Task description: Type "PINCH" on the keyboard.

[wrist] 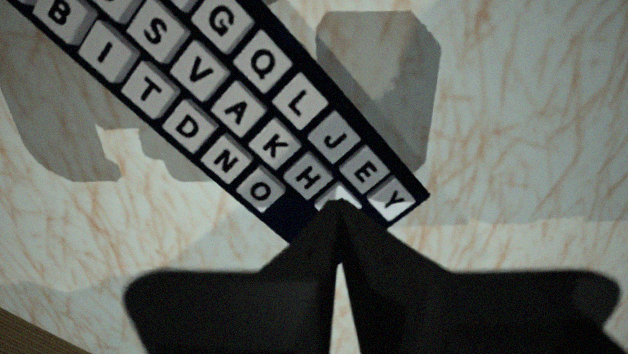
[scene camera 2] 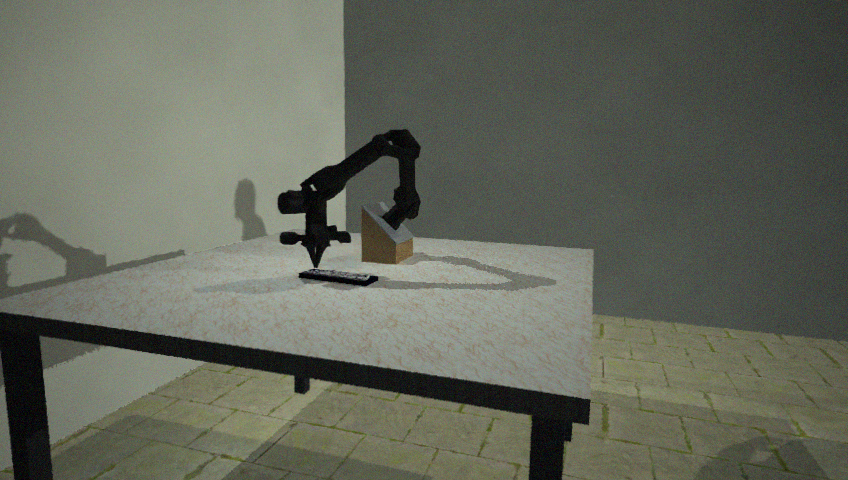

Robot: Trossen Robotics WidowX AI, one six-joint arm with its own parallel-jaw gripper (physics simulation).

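Seen in the pictures: gripper, between the fingertips: (wrist: 337,209) (scene camera 2: 315,267); arm's base, origin of its link: (scene camera 2: 390,221).
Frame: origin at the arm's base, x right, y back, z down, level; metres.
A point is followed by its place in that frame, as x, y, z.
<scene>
A dark keyboard (scene camera 2: 357,281) {-0.005, -0.382, 0.113} (wrist: 290,215) {0.127, -0.295, 0.111} with pale lettered keys lies flat on the table. In the wrist view it runs diagonally from upper left to the middle. The N key (wrist: 226,159) {0.088, -0.306, 0.106}, the I key (wrist: 106,52) {0.029, -0.319, 0.106} and the H key (wrist: 308,177) {0.122, -0.318, 0.106} show there; the letters P and C do not show. My gripper (scene camera 2: 315,266) {0.139, -0.316, 0.098} (wrist: 337,209) {0.139, -0.316, 0.098} is shut and empty, pointing down at the keyboard's end. Its tips cover most of one key (wrist: 342,194) {0.140, -0.320, 0.106} beside H, whose letter is hidden. Whether the tips touch that key I cannot tell.
The arm (scene camera 2: 357,159) {0.011, -0.326, -0.207} rises from a wedge-shaped wooden base (scene camera 2: 379,240) {0.013, -0.093, 0.050} behind the keyboard on the speckled table (scene camera 2: 464,333) {-0.322, -0.692, 0.124}. Part of a brown wooden surface (wrist: 30,332) {0.019, -0.093, 0.119} shows at the lower left of the wrist view. Arm shadows fall across the table and the keyboard.
</scene>
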